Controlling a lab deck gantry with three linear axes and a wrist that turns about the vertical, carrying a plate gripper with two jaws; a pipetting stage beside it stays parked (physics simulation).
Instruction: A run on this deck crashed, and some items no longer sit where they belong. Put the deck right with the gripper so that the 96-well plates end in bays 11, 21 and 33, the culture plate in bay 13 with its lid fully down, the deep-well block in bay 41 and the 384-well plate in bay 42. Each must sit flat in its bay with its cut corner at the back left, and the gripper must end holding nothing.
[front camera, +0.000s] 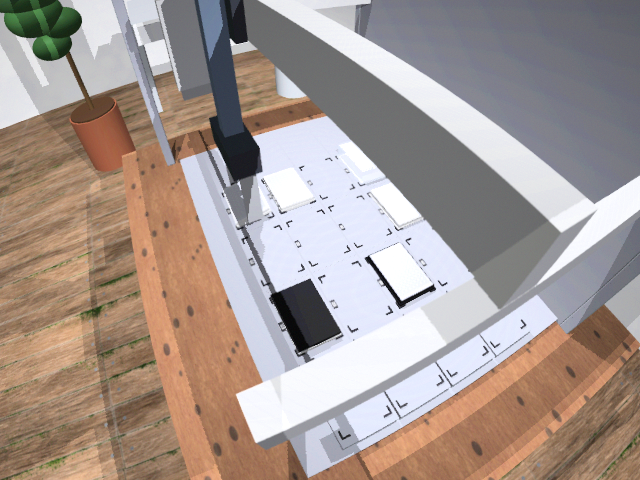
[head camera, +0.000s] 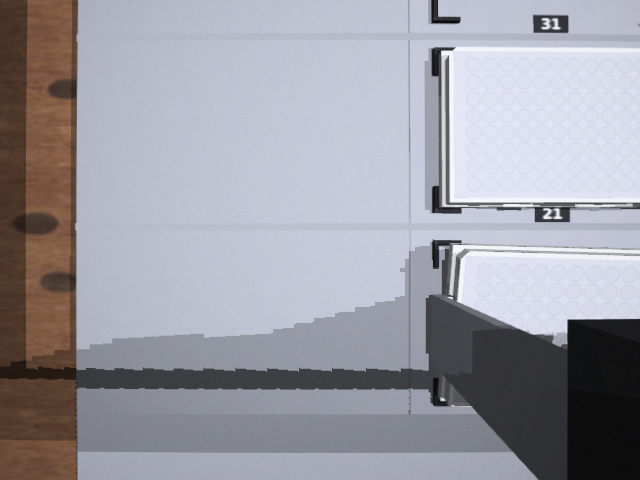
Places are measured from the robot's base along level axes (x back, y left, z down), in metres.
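Where they show: gripper, between the fingertips: (front camera: 246, 200); robot's base, origin of its link: (front camera: 223, 194) (head camera: 438, 399).
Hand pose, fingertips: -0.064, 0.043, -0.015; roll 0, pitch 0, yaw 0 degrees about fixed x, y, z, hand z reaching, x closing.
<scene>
Each offset is from my fingertips to the top centre of the thing, as dx, dy, dz. Level surfaces: height alone.
My gripper (front camera: 250, 219) is shut on a 96-well plate {+0.001, -0.001, -0.014} (front camera: 265, 205) (head camera: 506, 284) and holds it low over bay 11. One jaw covers part of the plate's left side in the head view. The plate is turned slightly, with its cut corner at the back left. Another 96-well plate {+0.000, +0.107, +0.001} (front camera: 287, 189) (head camera: 547, 124) sits in bay 21. A black-topped plate {-0.327, +0.000, -0.001} (front camera: 310, 314) is at bay 13, and a white-topped plate with a black lower part {-0.328, +0.214, +0.001} (front camera: 400, 271) is at bay 33. A pale, taller item {+0.000, +0.321, -0.026} (front camera: 363, 164) is at bay 41 and a white plate {-0.164, +0.321, +0.001} (front camera: 395, 205) at bay 42.
The pale deck {dz +0.015} (front camera: 320, 248) (head camera: 242, 134) has black corner brackets. A thick grey beam (front camera: 392, 118) crosses above its right side in the front view. A white front rail (front camera: 356, 366) crosses the near end. The gripper's black housing (head camera: 604, 403) hides part of bay 11 in the head view.
</scene>
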